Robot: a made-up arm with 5 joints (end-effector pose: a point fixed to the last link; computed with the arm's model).
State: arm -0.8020 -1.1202 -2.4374 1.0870 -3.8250
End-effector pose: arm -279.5 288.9 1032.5 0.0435 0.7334 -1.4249
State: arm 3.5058 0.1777 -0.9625 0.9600 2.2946
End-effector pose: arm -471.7 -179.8 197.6 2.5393 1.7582 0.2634
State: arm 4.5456 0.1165 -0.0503 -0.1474 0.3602
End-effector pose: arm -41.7 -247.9 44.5 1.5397 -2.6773 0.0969
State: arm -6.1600 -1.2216 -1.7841 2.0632 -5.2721
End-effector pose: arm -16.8 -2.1 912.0 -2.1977 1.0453 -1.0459
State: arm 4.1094 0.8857 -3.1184 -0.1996 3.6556
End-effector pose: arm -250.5 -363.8 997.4 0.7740 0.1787 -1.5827
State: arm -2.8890 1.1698 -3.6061 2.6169 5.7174
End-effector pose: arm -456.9 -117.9 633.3 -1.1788 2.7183 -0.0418
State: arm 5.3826 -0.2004 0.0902 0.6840 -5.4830
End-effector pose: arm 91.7 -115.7 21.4 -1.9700 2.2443 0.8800
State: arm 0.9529 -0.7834 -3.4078 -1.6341 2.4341
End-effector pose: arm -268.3 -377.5 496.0 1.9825 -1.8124 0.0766
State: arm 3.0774 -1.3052 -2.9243 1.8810 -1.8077
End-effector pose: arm 547.9 -35.2 776.8 0.7007 -0.5890 -1.7602
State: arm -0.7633 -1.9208 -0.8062 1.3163 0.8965
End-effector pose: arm 34.5 -33.0 856.9 -1.5716 1.7181 -1.9782
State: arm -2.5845 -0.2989 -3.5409 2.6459 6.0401
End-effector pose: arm 140.6 87.6 895.4 0.7608 -1.7991 0.2076
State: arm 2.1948 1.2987 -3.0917 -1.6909 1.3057
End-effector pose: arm -237.4 329.8 691.2 0.3107 0.1480 0.3554
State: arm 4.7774 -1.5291 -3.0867 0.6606 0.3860
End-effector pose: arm -51.1 785.7 408.1 -0.5628 0.7802 1.8920
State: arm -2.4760 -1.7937 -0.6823 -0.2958 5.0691
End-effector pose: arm 62.0 48.6 939.8 0.3023 -0.2209 -0.5422
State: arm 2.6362 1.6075 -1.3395 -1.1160 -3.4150
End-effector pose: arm -319.0 176.5 -65.5 -2.5920 0.3020 1.0897
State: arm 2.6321 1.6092 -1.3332 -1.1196 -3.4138
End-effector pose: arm -315.3 176.2 -66.5 -2.5941 0.3092 1.0839
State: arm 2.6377 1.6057 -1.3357 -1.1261 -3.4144
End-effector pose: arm -318.7 175.7 -63.6 -2.5860 0.3001 1.0993
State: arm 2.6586 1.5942 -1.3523 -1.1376 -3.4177
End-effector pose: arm -333.1 174.7 -54.2 -2.5609 0.2659 1.1488
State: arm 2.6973 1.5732 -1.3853 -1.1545 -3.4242
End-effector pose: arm -360.0 171.4 -36.5 -2.5143 0.2037 1.2374
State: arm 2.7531 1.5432 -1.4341 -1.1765 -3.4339
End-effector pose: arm -397.6 162.7 -9.3 -2.4435 0.1176 1.3626
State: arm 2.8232 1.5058 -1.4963 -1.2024 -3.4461
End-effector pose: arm -442.1 145.7 27.8 -2.3479 0.0163 1.5174
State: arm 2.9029 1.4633 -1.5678 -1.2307 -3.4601
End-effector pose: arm -487.5 118.6 73.9 -2.2292 -0.0890 1.6910
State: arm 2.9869 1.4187 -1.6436 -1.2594 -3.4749
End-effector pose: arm -527.7 82.3 126.0 -2.0935 -0.1875 1.8704
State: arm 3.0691 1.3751 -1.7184 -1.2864 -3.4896
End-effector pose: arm -558.2 40.5 180.0 -1.9501 -0.2704 2.0423
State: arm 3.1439 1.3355 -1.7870 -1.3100 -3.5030
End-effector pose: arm -577.7 -1.3 231.1 -1.8111 -0.3330 2.1951
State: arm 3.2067 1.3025 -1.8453 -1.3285 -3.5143
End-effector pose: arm -587.6 -38.3 275.0 -1.6891 -0.3758 2.3201
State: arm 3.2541 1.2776 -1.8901 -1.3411 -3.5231
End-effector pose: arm -591.2 -66.8 308.7 -1.5939 -0.4019 2.4120
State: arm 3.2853 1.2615 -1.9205 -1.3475 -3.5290
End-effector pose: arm -592.1 -85.7 331.0 -1.5312 -0.4164 2.4706
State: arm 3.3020 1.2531 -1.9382 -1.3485 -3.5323
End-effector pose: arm -592.4 -95.8 343.2 -1.4985 -0.4237 2.5006
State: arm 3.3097 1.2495 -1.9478 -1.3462 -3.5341
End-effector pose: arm -592.9 -100.6 349.1 -1.4851 -0.4276 2.5130
